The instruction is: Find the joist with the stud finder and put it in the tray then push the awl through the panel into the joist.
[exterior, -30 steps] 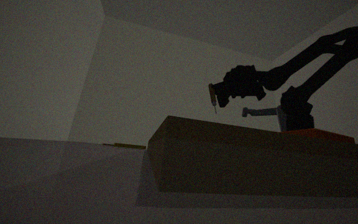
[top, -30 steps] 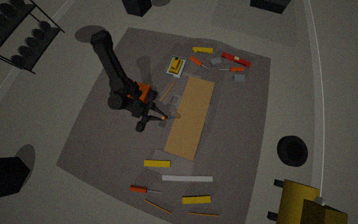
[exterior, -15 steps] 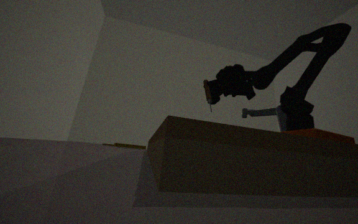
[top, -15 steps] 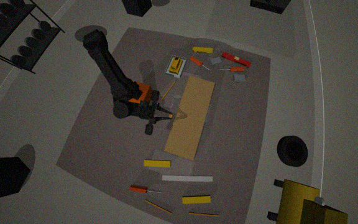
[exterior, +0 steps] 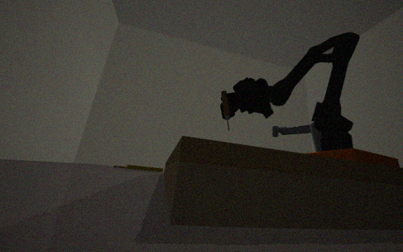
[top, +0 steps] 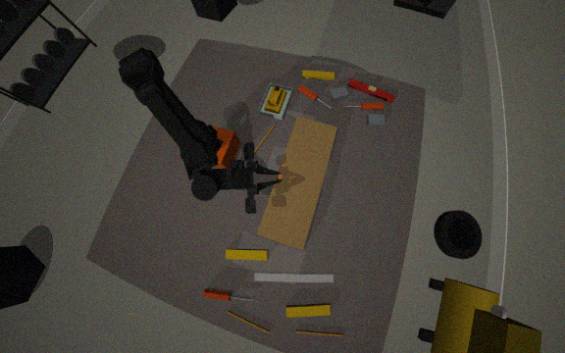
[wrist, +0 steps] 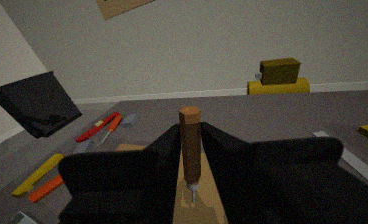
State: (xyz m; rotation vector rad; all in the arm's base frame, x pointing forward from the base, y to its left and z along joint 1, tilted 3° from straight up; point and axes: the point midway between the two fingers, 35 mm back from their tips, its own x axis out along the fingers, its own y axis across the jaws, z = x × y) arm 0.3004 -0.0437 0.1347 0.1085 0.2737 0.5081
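Right now my gripper tip is 1 cm past the awl and 5 cm above it. Also, from my gripper tip: pale tray (22 cm behind, 37 cm to the left, 23 cm below); then yellow stud finder (23 cm behind, 38 cm to the left, 20 cm below); then white strip (18 cm ahead, 28 cm to the right, 24 cm below).
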